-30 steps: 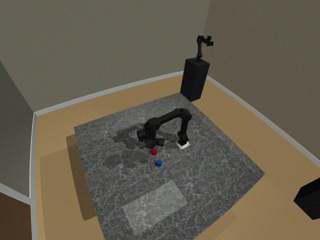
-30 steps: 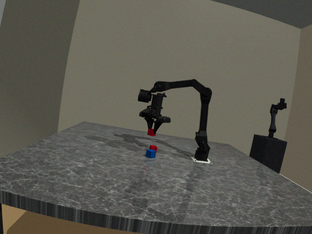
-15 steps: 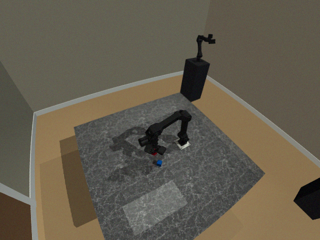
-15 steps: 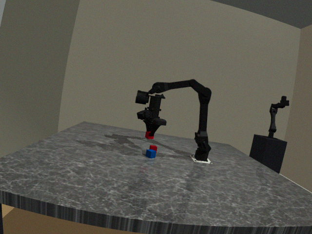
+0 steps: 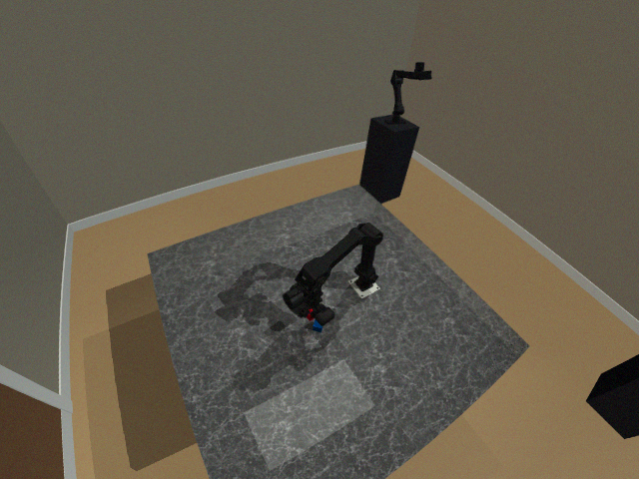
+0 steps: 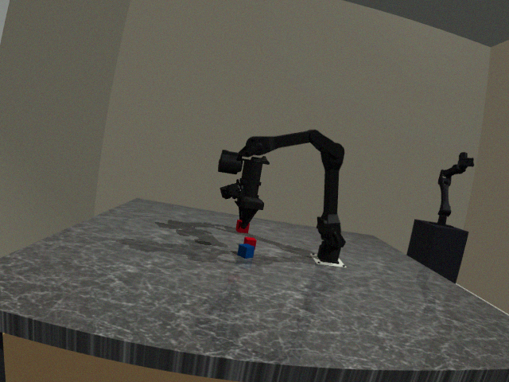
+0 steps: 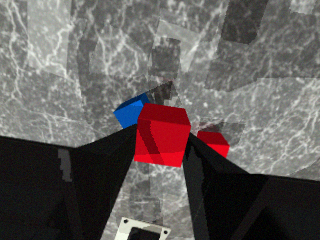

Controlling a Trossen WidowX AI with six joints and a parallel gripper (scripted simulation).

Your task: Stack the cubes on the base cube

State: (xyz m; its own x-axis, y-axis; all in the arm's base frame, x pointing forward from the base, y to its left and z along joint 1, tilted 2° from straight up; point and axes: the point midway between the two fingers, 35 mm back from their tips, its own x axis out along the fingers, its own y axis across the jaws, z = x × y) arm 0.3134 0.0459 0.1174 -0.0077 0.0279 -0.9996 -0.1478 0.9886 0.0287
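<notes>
Right now my gripper tip is 70 mm above the blue base cube, 30 mm to the right of it and 20 mm past it.
</notes>
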